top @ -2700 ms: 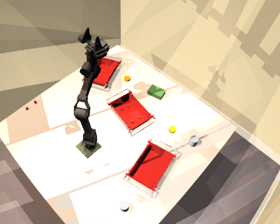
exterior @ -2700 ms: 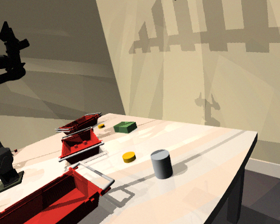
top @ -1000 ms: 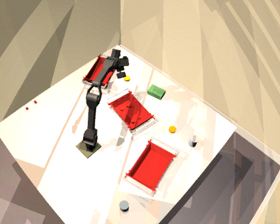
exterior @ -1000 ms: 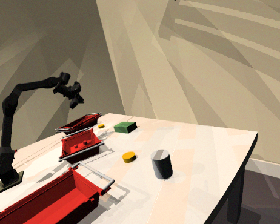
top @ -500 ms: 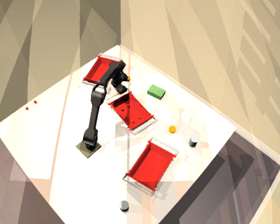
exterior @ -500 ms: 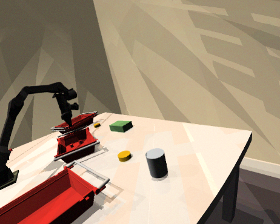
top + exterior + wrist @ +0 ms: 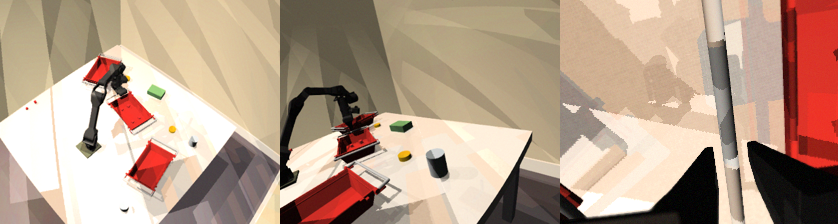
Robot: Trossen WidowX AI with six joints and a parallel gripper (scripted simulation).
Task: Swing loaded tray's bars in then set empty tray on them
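The red tray is 52 cm to the right of my gripper tip, 31 cm behind it and 3 cm below it. Round my gripper tip: green block: 23 cm ahead, 20 cm to the right, 5 cm below.
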